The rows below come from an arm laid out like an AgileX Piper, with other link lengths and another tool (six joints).
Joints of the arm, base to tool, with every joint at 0 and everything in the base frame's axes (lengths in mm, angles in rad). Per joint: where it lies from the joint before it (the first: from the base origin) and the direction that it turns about. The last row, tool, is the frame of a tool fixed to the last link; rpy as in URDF.
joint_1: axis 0 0 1 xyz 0 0 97.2
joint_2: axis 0 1 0 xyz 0 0 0
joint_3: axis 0 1 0 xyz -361.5 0 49.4
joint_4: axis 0.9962 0 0.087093 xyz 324.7 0 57.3
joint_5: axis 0 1 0 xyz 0 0 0
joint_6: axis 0.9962 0 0.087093 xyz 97.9 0 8.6
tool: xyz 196.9 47 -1.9 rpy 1.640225 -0.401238 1.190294
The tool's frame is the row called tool.
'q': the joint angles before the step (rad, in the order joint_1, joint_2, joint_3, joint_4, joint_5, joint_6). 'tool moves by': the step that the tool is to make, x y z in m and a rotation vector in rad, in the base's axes. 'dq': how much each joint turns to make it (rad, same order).
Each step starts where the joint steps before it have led.
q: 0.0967, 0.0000, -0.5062, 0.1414, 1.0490, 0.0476
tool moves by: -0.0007, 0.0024, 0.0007, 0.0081, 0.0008, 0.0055
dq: 0.0003, 0.0000, 0.0000, 0.0095, -0.0001, 0.0003
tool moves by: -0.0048, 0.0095, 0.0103, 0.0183, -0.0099, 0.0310
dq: 0.0014, 0.0063, -0.0201, 0.0390, 0.0046, -0.0162
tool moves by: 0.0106, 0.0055, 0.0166, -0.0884, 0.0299, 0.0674
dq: 0.0009, 0.1408, -0.0801, 0.0246, -0.0012, -0.1203
